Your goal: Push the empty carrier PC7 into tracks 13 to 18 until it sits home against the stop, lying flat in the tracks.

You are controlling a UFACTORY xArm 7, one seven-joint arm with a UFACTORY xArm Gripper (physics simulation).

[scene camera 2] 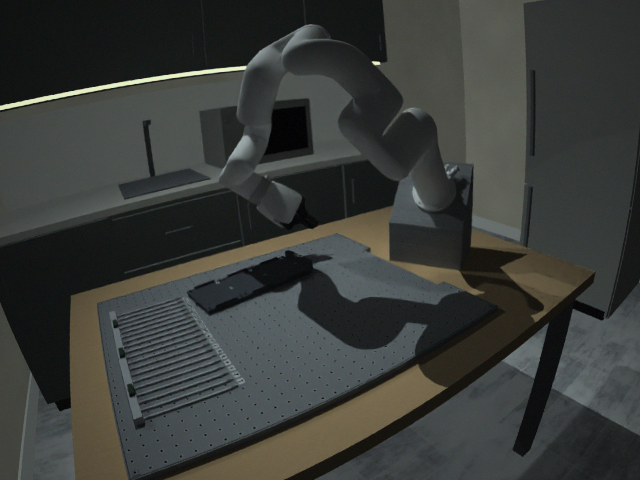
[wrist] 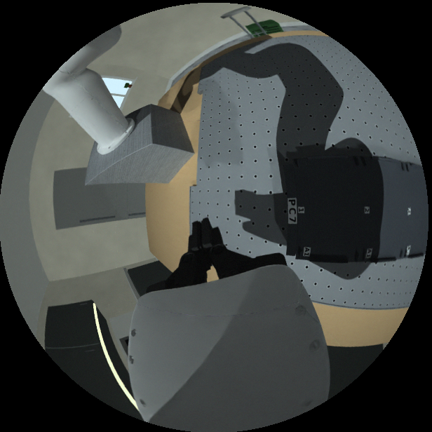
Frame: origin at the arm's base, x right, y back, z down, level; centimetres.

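Where they show: gripper, between the fingertips: (scene camera 2: 315, 225); arm's base, origin of its link: (scene camera 2: 434, 191).
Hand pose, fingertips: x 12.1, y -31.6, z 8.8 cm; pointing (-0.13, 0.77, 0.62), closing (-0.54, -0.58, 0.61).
Each offset is from my fingertips to the centre of the thing. "spot": to the spot under its first point. Level surfaces: height alone.
The black carrier PC7 @(dx -11.2, dy -21.1, dz +7.7 cm) (scene camera 2: 248, 283) (wrist: 335, 207) lies on the grey perforated board, at the board's back part in the scene view, with its far-left end close to the near ends of the tracks. The ridged tracks @(spot: dx -39.0, dy -40.4, dz +9.1 cm) (scene camera 2: 175, 356) run to a stop bar @(spot: dx -43.4, dy -50.4, dz +7.6 cm) (scene camera 2: 125, 369) at the board's left side; their small printed numbers cannot be read. My gripper (scene camera 2: 313, 226) (wrist: 204, 229) is shut and empty. It hangs above the back edge of the board, off the carrier's right end, apart from it. In the wrist view the label PC7 shows on the carrier's end nearest the gripper.
The grey perforated board @(dz +9.2 cm) (scene camera 2: 310, 361) (wrist: 235, 115) lies on the wooden table @(dz +10.5 cm) (scene camera 2: 403, 397) (wrist: 167, 215). The robot's base block (scene camera 2: 429, 235) (wrist: 145, 155) stands at the table's right back. Behind the table are a counter with a microwave (scene camera 2: 258, 134) and a tap (scene camera 2: 148, 149).
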